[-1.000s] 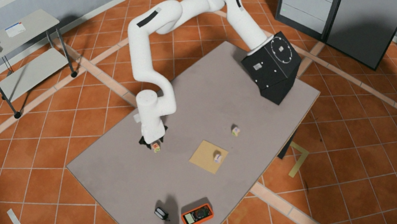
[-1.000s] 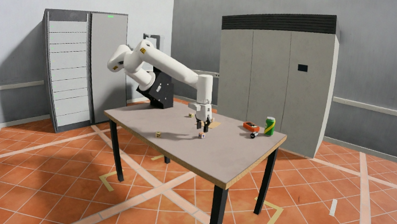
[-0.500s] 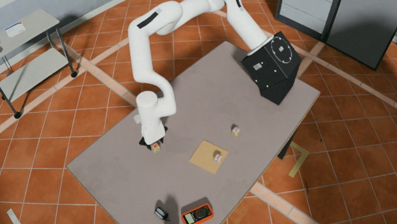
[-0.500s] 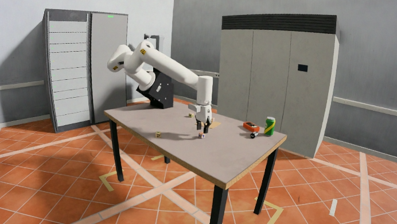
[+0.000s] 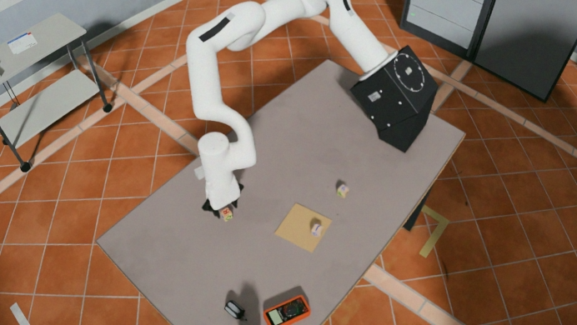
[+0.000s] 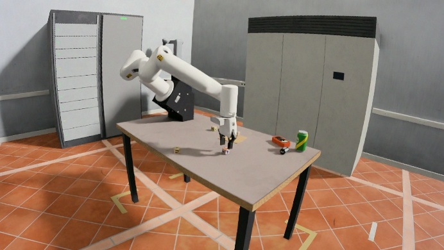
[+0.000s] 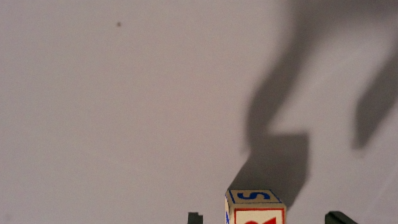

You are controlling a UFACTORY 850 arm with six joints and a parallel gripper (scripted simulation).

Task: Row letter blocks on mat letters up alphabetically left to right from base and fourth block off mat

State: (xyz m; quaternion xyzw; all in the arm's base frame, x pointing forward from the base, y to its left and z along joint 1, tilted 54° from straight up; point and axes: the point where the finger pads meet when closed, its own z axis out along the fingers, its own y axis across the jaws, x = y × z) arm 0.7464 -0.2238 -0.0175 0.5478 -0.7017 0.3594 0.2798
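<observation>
Right now the tan mat is 130 mm behind my hand, 230 mm to the left of it and 50 mm below it. Round my hand: green can: 300 mm ahead, 360 mm to the left, 10 mm above; orange multimeter: 150 mm ahead, 370 mm to the left, 40 mm below; small black device: 240 mm ahead, 260 mm to the left, 40 mm below.
</observation>
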